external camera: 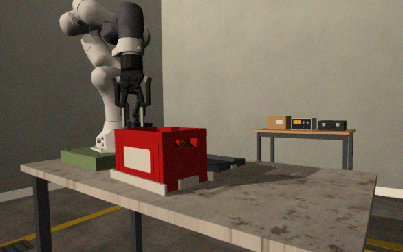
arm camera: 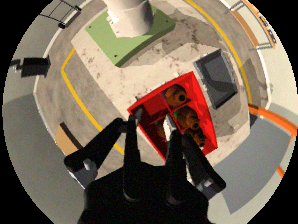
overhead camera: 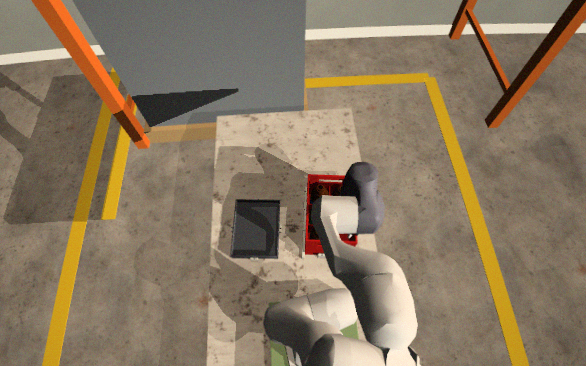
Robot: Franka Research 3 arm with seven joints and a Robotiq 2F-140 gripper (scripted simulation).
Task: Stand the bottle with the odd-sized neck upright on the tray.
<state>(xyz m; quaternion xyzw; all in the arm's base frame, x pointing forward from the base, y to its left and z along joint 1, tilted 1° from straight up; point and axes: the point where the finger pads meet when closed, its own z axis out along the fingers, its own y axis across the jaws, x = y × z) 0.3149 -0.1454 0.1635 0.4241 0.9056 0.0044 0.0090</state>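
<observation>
The brown bottle lies 13 cm below my hand, 9 cm ahead of it and 1 cm to the right of it. From my hand the other things lie so: dark tray: 34 cm to the left, 20 cm below, 8 cm ahead; then red crate: 13 cm below, 9 cm ahead, 4 cm to the left.
</observation>
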